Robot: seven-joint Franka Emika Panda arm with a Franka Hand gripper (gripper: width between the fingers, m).
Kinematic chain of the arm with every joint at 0, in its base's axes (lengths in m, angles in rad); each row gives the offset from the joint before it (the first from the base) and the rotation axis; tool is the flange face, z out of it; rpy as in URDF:
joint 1: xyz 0 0 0.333 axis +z
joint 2: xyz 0 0 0 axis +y
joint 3: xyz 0 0 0.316 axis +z
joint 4: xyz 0.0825 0 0 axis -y
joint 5: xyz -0.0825 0 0.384 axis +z
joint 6: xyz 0 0 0 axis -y
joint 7: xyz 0.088 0 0 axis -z
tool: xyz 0 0 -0.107 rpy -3.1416 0 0
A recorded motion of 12 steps. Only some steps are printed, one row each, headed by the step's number.
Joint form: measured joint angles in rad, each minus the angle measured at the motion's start. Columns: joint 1, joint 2, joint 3, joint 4, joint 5, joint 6, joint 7.
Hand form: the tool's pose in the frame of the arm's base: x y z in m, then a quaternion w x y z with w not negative. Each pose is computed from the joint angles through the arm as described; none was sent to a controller.
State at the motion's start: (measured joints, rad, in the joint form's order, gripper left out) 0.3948 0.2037 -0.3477 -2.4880 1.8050 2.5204 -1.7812
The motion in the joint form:
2: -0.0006 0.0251 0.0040 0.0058 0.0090 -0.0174 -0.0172
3: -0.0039 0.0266 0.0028 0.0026 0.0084 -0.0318 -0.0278
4: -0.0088 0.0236 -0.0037 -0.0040 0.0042 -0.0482 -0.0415
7: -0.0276 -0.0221 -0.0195 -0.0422 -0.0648 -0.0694 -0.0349
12: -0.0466 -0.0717 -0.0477 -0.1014 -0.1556 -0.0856 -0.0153
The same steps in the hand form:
2: 0.4457 0.0084 0.1878 0.27242 -0.91838 -0.09763 -0.26987
3: 0.4446 0.0081 0.1863 0.27666 -0.91647 -0.10156 -0.27060
4: 0.4427 0.0050 0.1858 0.28031 -0.91421 -0.10564 -0.27291
7: 0.4327 -0.0063 0.1937 0.28667 -0.91163 -0.11873 -0.26954
12: 0.4128 -0.0226 0.1963 0.29096 -0.91372 -0.12658 -0.25383

